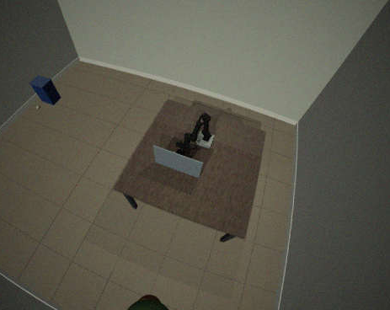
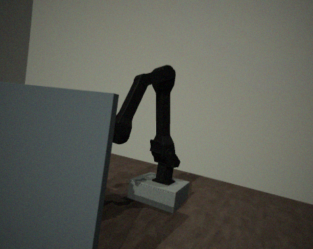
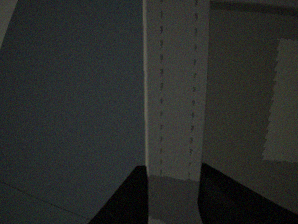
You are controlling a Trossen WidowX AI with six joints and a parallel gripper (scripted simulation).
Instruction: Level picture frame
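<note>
The grey picture frame is 10 mm ahead of my gripper tip, 30 mm to the right of it and 50 mm below it. Round my gripper tip: blue-grey wall panel (20 mm ahead, 10 mm to the right, 60 mm below).
</note>
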